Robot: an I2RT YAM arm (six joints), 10 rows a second.
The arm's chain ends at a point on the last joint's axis. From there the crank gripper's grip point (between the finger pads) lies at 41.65 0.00 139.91 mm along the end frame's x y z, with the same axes.
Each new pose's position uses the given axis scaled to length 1; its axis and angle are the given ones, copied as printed.
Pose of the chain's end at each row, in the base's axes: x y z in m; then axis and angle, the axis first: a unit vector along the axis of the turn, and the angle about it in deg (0 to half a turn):
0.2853 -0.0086 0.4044 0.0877 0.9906 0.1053 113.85
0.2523 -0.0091 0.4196 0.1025 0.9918 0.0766 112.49
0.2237 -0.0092 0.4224 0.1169 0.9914 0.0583 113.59
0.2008 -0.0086 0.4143 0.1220 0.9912 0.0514 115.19
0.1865 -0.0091 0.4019 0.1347 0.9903 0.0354 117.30
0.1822 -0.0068 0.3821 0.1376 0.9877 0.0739 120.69
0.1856 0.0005 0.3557 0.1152 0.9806 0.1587 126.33
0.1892 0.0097 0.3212 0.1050 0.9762 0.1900 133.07
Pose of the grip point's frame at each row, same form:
0.3975 0.0098 0.3128 0.0877 0.9906 0.1053 113.85
0.3667 0.0011 0.3295 0.1025 0.9918 0.0766 112.49
0.3363 -0.0039 0.3296 0.1169 0.9914 0.0583 113.59
0.3107 -0.0048 0.3183 0.1220 0.9912 0.0514 115.19
0.2926 -0.0093 0.3016 0.1347 0.9903 0.0354 117.30
0.2831 0.0033 0.2771 0.1376 0.9877 0.0739 120.69
0.2764 0.0350 0.2467 0.1152 0.9806 0.1587 126.33
0.2660 0.0556 0.2059 0.1050 0.9762 0.1900 133.07

